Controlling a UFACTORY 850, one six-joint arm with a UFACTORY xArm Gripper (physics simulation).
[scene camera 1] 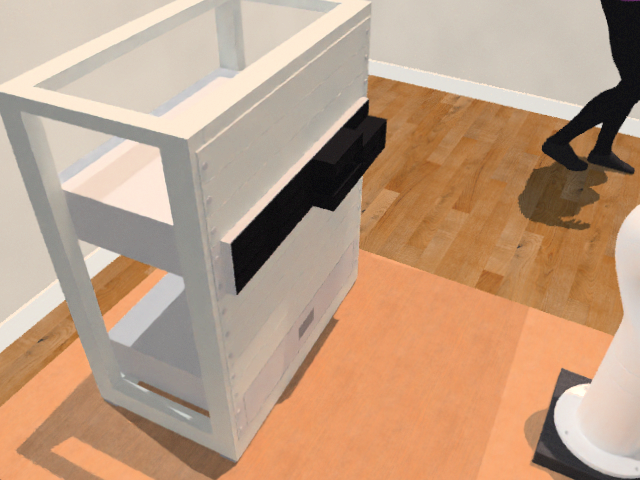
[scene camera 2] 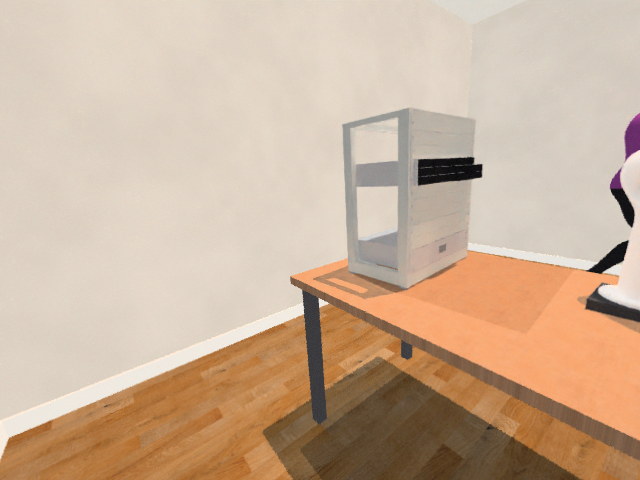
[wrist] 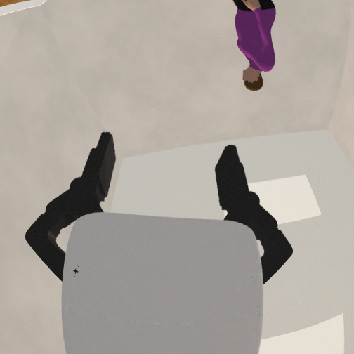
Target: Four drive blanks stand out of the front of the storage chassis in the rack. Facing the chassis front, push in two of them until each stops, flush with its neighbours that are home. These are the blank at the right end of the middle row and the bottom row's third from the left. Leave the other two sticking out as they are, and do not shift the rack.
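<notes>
The black chassis front (scene camera 1: 268, 232) (scene camera 2: 439, 171) sits across the upper half of the pale rack (scene camera 1: 188, 217) (scene camera 2: 404, 217). In scene camera 1, black blanks stand out of its far half, which is the right side when facing the front. A nearer protruding block (scene camera 1: 338, 149) and a far-end protruding block (scene camera 1: 376, 135) show there, with dark faces below and between them. Their rows and seams merge in black, so I cannot tell each blank apart. In scene camera 2 a protruding part (scene camera 2: 476, 170) shows at the far end. My gripper (wrist: 167, 149) is open and empty, pointing towards a wall and the ceiling, away from the rack.
The rack stands on the orange table top (scene camera 1: 413, 387) (scene camera 2: 491, 310). The white arm's base (scene camera 1: 610, 434) (scene camera 2: 615, 299) stands on that table, facing the rack front. A person (scene camera 1: 612, 87) (scene camera 2: 631, 136) (wrist: 256, 37) stands on the floor beyond the table. A lower shelf box (scene camera 1: 155, 330) is in the rack.
</notes>
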